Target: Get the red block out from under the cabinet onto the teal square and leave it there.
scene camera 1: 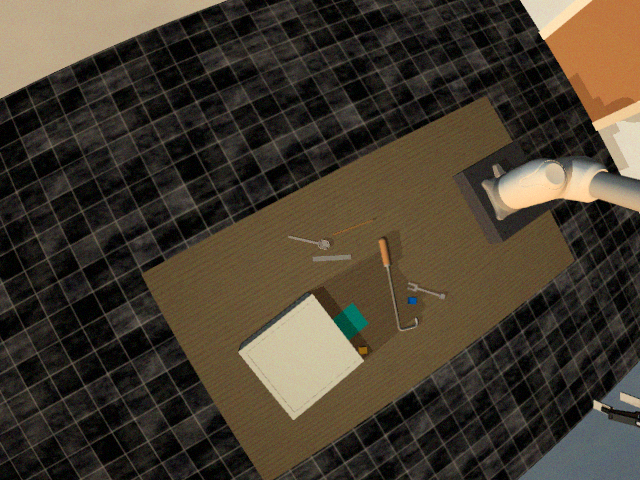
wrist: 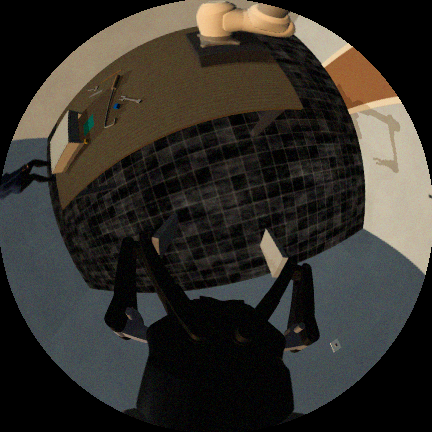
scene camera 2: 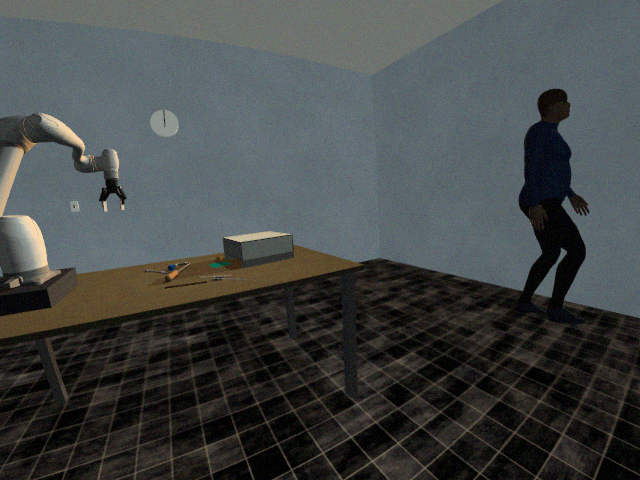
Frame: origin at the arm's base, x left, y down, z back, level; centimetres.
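Seen in the pictures: gripper, between the fingertips: (scene camera 1: 607,399) (wrist: 220,230) (scene camera 2: 113,210); arm's base, origin of its link: (scene camera 1: 505,194) (wrist: 217,38) (scene camera 2: 28,280).
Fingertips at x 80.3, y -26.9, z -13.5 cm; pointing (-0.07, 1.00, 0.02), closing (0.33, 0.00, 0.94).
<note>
Offsets run from my fingertips to a thing's top centre. "*": to the spot under its first point.
The red block does not show in any view. The pale cabinet {dy +21.7, dx -58.7, dz -89.8 cm} (scene camera 1: 302,356) (scene camera 2: 266,252) (wrist: 62,142) stands at the far end of the table from the arm's base. The teal square {* dy +35.3, dx -60.2, dz -65.3 cm} (scene camera 1: 355,317) (scene camera 2: 220,265) (wrist: 89,124) lies flat beside the cabinet, partly in shadow. A hooked rod with an orange handle (scene camera 1: 384,252) (scene camera 2: 172,275) lies between the square and the arm's base, its bent end away from the handle. My gripper (scene camera 1: 611,402) (scene camera 2: 113,206) (wrist: 220,230) is open and empty, high up and beyond the table's long edge, far from the cabinet.
A yellow block {dy +32.8, dx -47.9, dz -67.8 cm} (scene camera 1: 362,350) (scene camera 2: 219,258) sits by the cabinet's corner. A blue block {dy +32.8, dx -56.5, dz -41.9 cm} (scene camera 1: 412,300) (scene camera 2: 171,267) (wrist: 116,106) and a wrench-like tool {dy +34.4, dx -57.1, dz -34.3 cm} (scene camera 1: 428,291) (wrist: 131,99) lie near the hook. A grey bar {dy +35.1, dx -84.7, dz -64.7 cm} (scene camera 1: 331,257), a round-headed tool {* dy +35.1, dx -90.7, dz -65.7 cm} (scene camera 1: 323,244) and a thin stick {dy +34.6, dx -92.4, dz -52.3 cm} (scene camera 1: 354,226) lie across from them.
</note>
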